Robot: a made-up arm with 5 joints.
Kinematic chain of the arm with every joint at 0, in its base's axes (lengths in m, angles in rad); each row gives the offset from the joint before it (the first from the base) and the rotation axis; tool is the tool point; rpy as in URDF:
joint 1: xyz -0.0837 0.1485 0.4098 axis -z
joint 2: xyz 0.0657 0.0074 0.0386 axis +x
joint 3: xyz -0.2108 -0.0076 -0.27 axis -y
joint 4: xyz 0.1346 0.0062 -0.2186 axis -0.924 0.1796 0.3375
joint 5: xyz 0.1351 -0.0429 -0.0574 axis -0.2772 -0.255 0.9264
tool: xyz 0.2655 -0.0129 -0.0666 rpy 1.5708 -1.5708 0
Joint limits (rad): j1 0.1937..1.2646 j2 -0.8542..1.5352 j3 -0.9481..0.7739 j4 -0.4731..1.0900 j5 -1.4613..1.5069
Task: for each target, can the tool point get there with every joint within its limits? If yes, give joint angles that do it. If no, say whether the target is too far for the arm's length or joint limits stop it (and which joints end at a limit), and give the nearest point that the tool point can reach.
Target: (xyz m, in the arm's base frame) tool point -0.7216 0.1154 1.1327
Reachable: no: joint limits stop it (at a limit: joint 1, joint 2, joint 3, joint 4, joint 5) | nearest point -0.2841 -0.2070 0.5664 | short by 0.785 m
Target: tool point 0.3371 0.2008 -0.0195
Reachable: yes | joints 0.5329 0.1421 0.2710 0.1701 1.1998
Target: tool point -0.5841 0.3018 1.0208
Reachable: no: joint limits stop it (at a limit: joint 1, joint 2, joint 3, joint 4, joint 5) | nearest point -0.2841 -0.2070 0.5664 | short by 0.745 m
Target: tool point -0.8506 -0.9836 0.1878
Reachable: no: too far | nearest point -0.5464 -0.5345 0.0964 | short by 0.550 m
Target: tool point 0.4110 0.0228 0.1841
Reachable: yes | joints 0.5657 0.6364 0.4969 -0.1333 0.1144
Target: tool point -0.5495 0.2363 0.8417
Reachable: no: joint limits stop it (at a limit: joint 1, joint 2, joint 3, joint 4, joint 5) | nearest point -0.2841 -0.2070 0.5664 | short by 0.585 m
